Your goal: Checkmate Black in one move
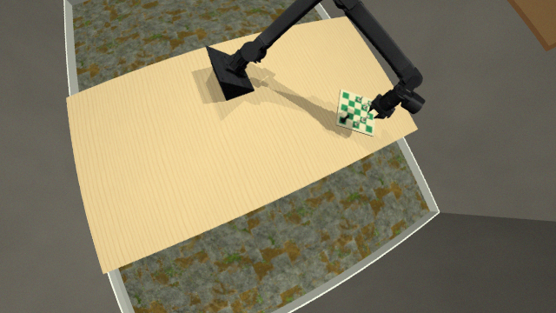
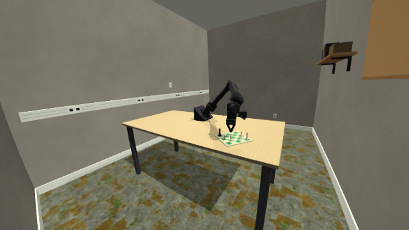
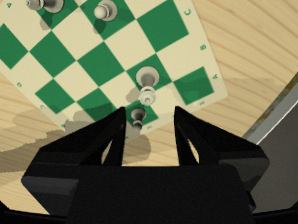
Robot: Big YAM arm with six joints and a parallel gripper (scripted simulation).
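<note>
The white piece is 5 cm below my hand. The rest, counted from my hand: black piece: 3 cm behind, 12 cm to the right, 5 cm below; then chessboard: 5 cm behind, 1 cm to the right, 8 cm below.
</note>
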